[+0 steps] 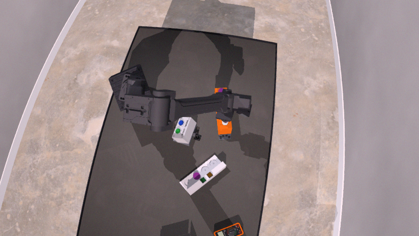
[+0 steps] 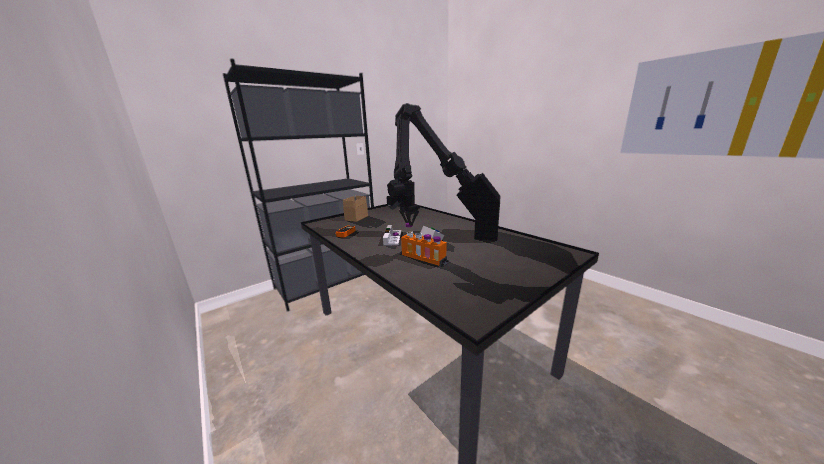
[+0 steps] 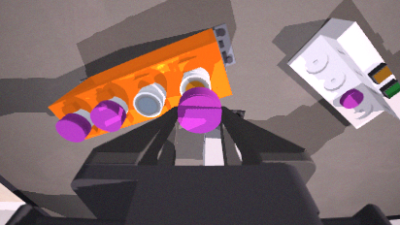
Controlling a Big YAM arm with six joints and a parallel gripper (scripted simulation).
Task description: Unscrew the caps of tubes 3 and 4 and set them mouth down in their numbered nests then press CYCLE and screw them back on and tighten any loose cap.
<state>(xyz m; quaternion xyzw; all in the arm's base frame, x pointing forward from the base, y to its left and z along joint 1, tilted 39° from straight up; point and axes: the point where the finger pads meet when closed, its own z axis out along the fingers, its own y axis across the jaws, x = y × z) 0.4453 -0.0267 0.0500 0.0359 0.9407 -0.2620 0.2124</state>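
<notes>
Now: the green key 22 cm behind my hand, 4 cm to the right of it and 10 cm below it. From my hand the other things lie so: cap 1 cm below; blue key 21 cm behind, 10 cm below; key housing 20 cm behind, 2 cm to the right, 11 cm below.
</notes>
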